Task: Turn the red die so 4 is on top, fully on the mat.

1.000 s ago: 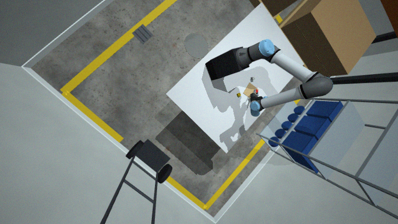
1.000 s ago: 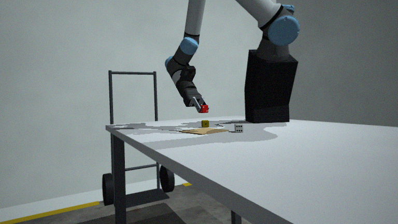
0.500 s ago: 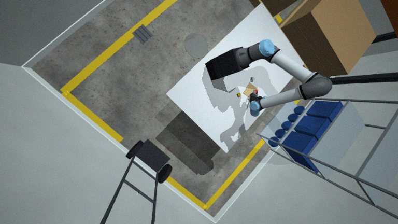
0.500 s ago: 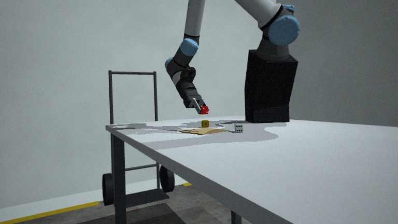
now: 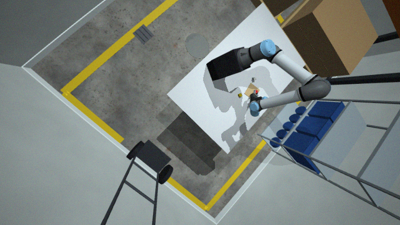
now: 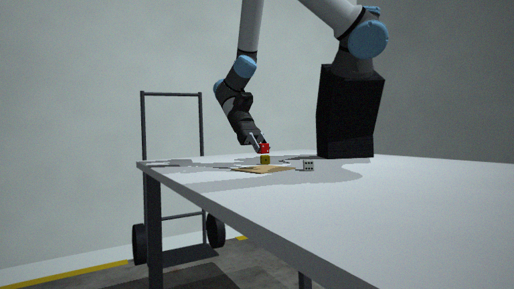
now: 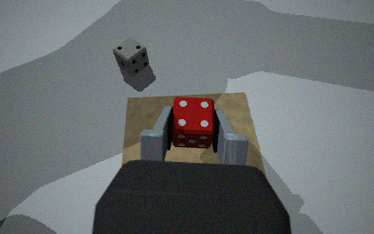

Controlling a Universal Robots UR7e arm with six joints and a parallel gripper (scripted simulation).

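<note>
Right now the tan mat is 70 mm below my hand and 10 mm to the left of it. Also, from my hand: yellow die 130 mm to the right, 80 mm behind, 60 mm below; white die 110 mm to the left, 90 mm behind, 60 mm below; red die 10 mm to the left, 10 mm below.
</note>
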